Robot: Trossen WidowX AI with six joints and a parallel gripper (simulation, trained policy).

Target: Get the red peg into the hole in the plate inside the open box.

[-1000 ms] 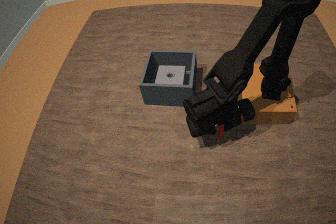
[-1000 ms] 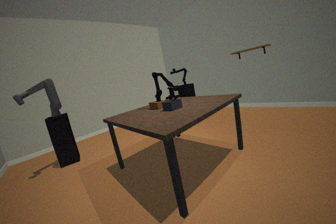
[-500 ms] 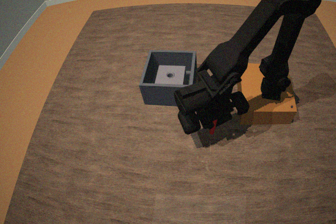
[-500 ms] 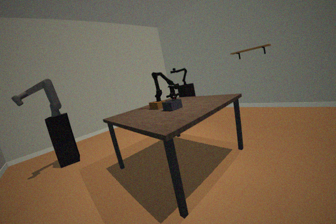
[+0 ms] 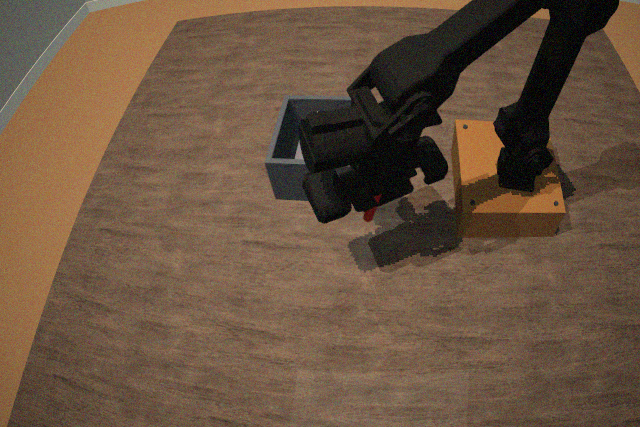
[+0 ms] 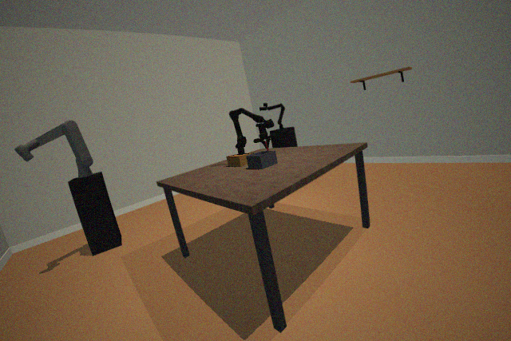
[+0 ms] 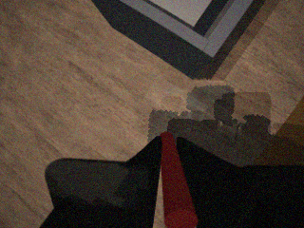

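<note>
My gripper tip is 110 mm short of the plate, 150 mm to the left of it and 60 mm above it. From my gripper tip the other things lie so: grey-blue box: 110 mm ahead, 150 mm to the right, 80 mm below; red peg: 10 mm behind, 10 mm to the left, 20 mm above.
</note>
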